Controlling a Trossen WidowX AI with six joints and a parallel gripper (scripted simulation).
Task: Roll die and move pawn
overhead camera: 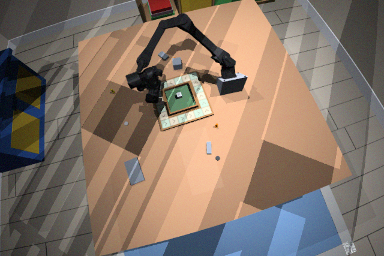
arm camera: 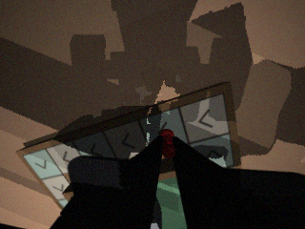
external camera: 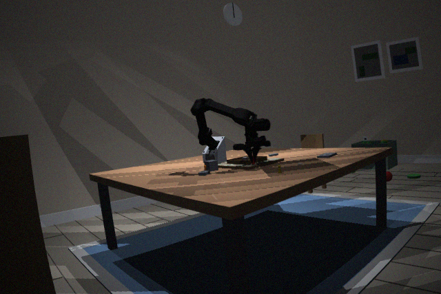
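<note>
The white die lies 11 cm behind my gripper tip and 4 cm to the left of it. Round my gripper tip: red pawn: 1 cm above; yellow pawn: 26 cm ahead, 7 cm to the right, 1 cm below; white disc: 19 cm ahead, 14 cm to the left, 2 cm below.
</note>
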